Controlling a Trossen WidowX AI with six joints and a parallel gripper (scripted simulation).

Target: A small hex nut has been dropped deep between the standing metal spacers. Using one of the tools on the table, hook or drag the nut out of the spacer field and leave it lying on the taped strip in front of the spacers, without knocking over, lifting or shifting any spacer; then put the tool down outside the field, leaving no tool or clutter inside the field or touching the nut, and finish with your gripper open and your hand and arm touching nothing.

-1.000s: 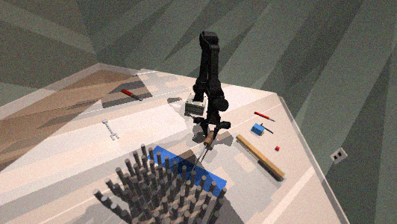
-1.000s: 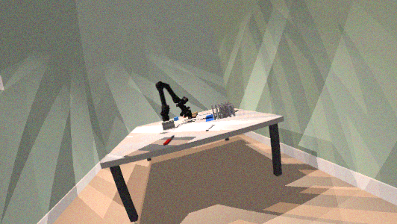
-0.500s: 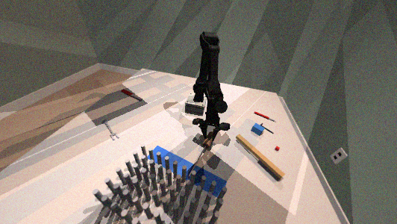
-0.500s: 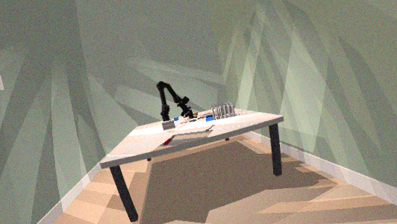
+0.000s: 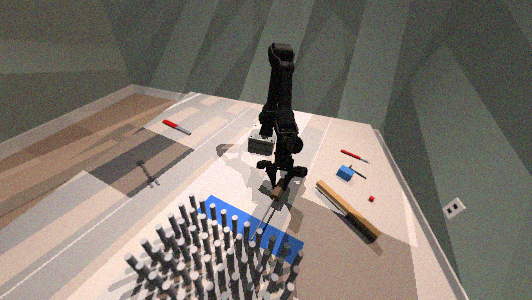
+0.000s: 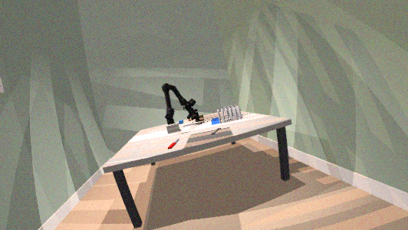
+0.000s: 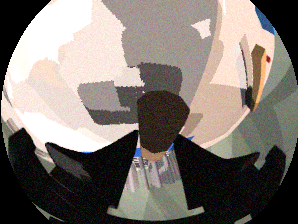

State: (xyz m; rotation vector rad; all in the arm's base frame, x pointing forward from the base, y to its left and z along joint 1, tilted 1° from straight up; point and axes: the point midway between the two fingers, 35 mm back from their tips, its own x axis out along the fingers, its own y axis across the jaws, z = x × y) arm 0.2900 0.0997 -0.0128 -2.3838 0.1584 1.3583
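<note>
Now: the blue taped strip 15 cm ahead of my gripper tip, 9 cm to the right of it and 4 cm below it. Round my gripper tip: small red cube 38 cm to the left, 7 cm behind, 3 cm below; then blue block 29 cm to the left, 18 cm behind, 2 cm below; then hook tool 10 cm ahead, 3 cm to the right.
</note>
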